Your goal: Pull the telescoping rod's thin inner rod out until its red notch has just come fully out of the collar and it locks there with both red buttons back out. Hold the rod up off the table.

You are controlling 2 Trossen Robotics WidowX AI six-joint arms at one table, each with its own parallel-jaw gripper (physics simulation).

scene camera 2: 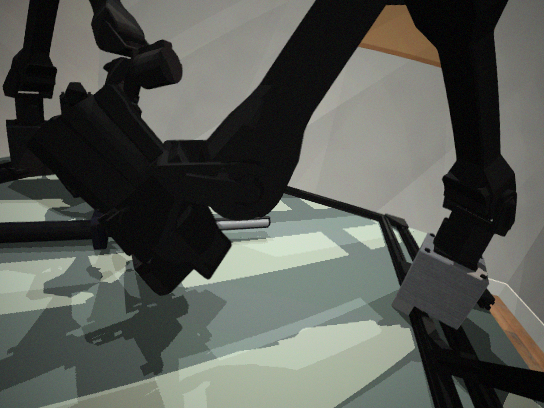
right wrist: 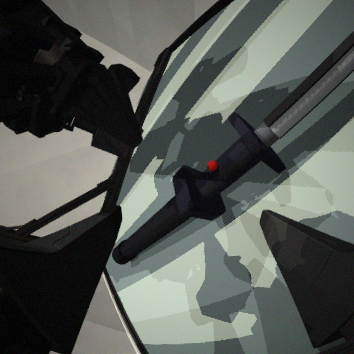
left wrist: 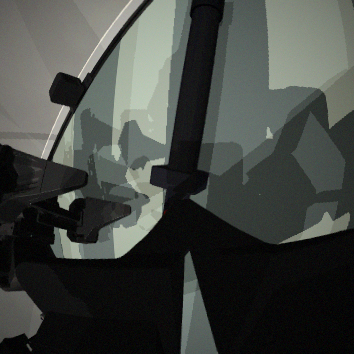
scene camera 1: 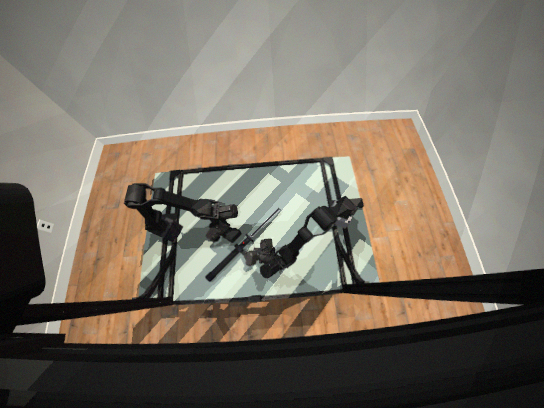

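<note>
The telescoping rod (scene camera 1: 243, 244) (right wrist: 225, 168) lies flat and diagonal on the patterned table (scene camera 1: 295, 279). Its dark outer tube (left wrist: 197, 81) (right wrist: 151, 232) points to the front left. Its thin grey inner rod (scene camera 1: 268, 222) (scene camera 2: 246, 223) (right wrist: 316, 93) points to the back right. One red button (right wrist: 211, 166) stands out between the square block (right wrist: 198, 197) and the collar disc (right wrist: 261, 144). My left gripper (scene camera 1: 235, 235) (left wrist: 182, 205) is shut on nothing, its tips just over the collar part. My right gripper (scene camera 1: 250, 256) (right wrist: 193, 215) is open, one finger on each side of the rod, holding nothing.
A black frame (scene camera 1: 250, 165) runs around the table top, with a grey mounting block (scene camera 2: 432, 287) at the right arm's base. A wooden floor (scene camera 1: 400, 182) surrounds the table. Dark bars (scene camera 1: 270, 352) cross the front of the scene view.
</note>
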